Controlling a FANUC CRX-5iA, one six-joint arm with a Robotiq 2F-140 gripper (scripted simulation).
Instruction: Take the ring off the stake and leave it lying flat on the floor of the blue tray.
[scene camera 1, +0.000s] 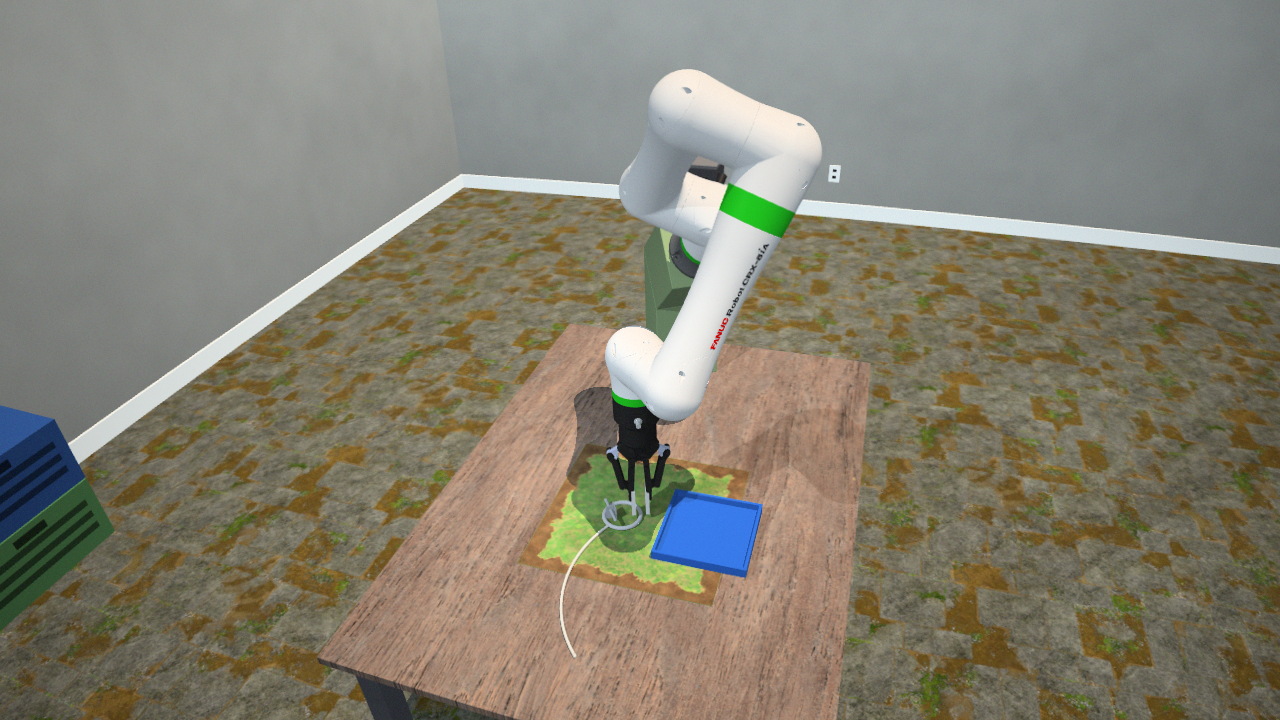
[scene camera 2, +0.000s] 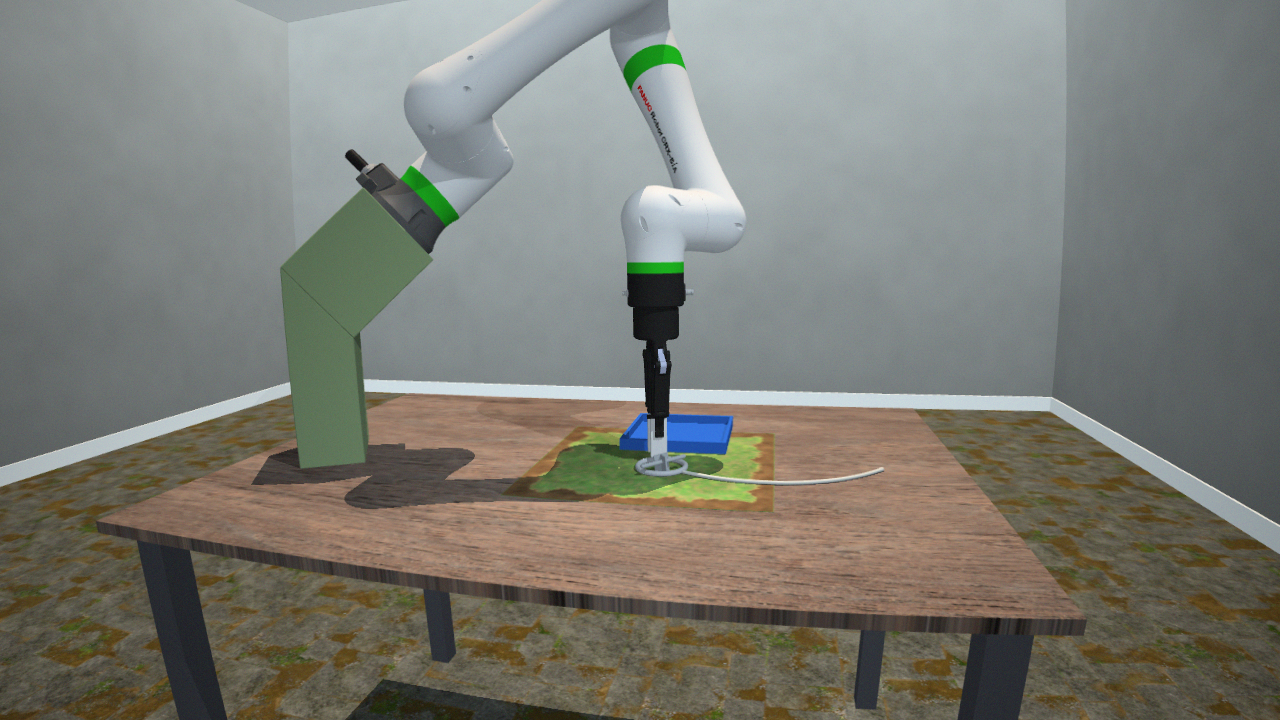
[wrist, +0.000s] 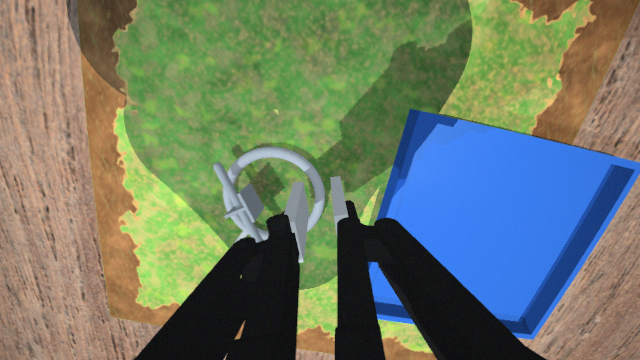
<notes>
I see my gripper (scene camera 2: 657, 453), a blue tray (scene camera 1: 719, 531), a grey stake (wrist: 247, 204) and a mat (wrist: 166, 97).
The blue tray is seen too in scene camera 2 (scene camera 2: 685, 433) and in the wrist view (wrist: 513, 217). My gripper also shows in scene camera 1 (scene camera 1: 640, 510) and in the wrist view (wrist: 319, 195).
</notes>
